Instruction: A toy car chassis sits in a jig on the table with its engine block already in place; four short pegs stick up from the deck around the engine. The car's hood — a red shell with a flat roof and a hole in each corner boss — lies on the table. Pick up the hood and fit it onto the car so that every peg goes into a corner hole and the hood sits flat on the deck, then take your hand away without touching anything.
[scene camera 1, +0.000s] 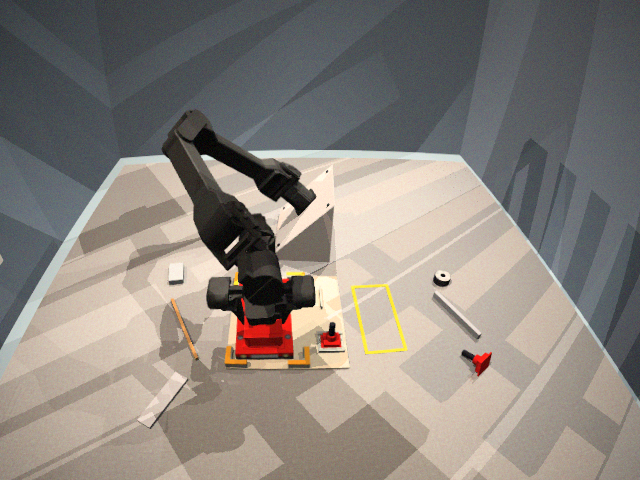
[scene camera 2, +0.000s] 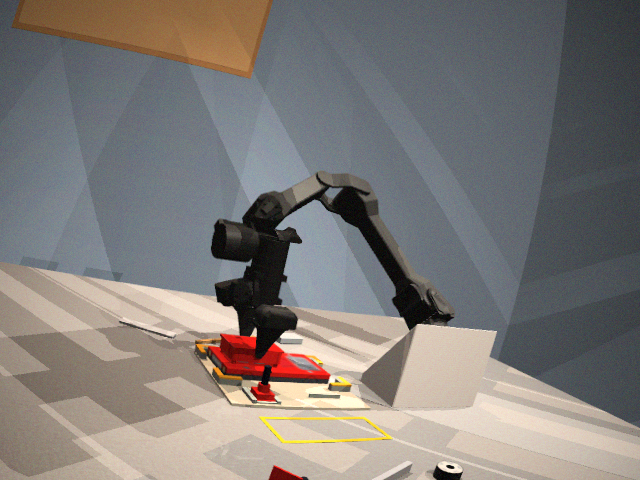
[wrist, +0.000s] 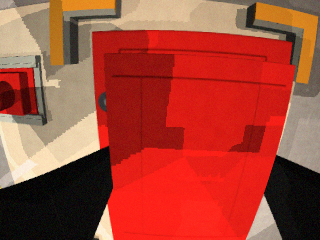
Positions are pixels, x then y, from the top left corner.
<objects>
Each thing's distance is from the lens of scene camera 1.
my gripper (scene camera 1: 263, 322): 0.75 m
red hood (scene camera 1: 260, 335): 0.71 m
</objects>
